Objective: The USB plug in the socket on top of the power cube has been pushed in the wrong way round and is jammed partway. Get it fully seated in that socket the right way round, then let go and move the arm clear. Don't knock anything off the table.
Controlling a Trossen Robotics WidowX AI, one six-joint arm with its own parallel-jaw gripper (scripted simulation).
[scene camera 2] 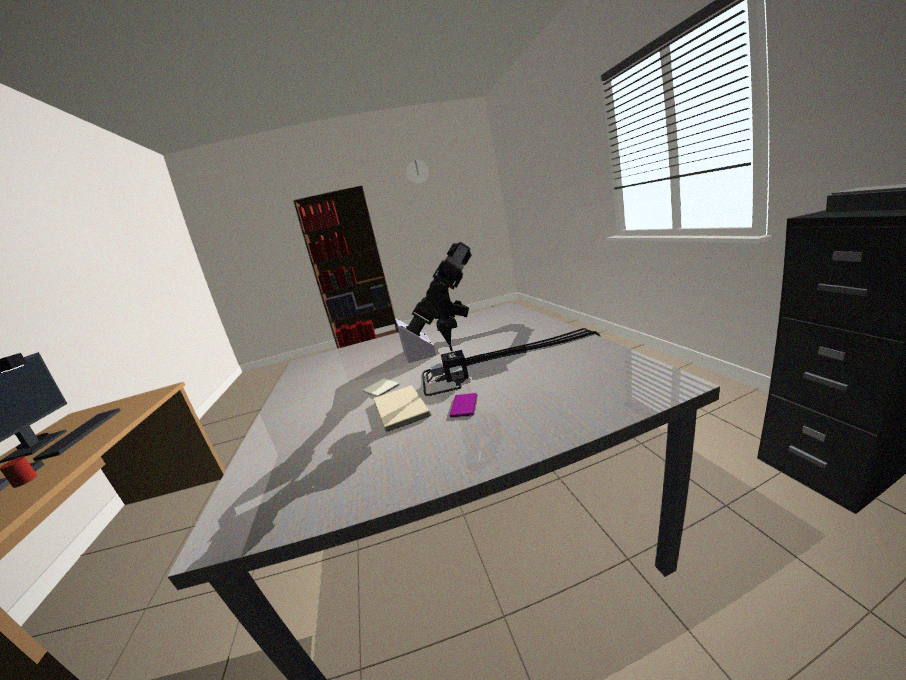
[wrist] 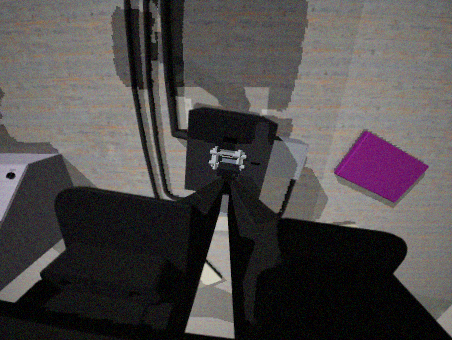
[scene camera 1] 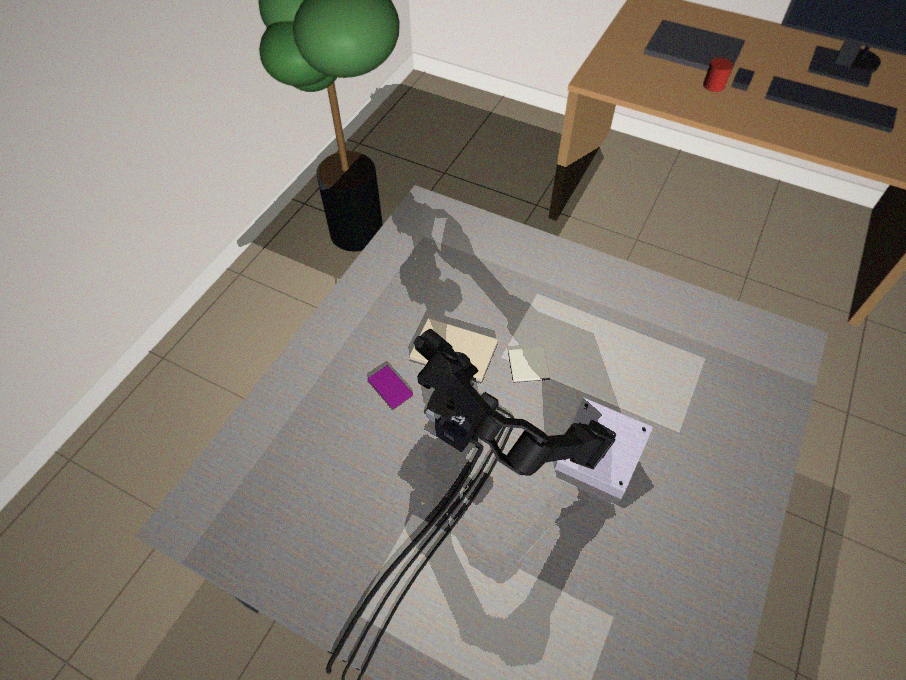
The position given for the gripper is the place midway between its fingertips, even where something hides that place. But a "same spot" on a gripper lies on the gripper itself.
gripper: scene camera 2; wrist 226, 186; scene camera 1
same spot on gripper: (scene camera 1: 439, 403) = (scene camera 2: 460, 305)
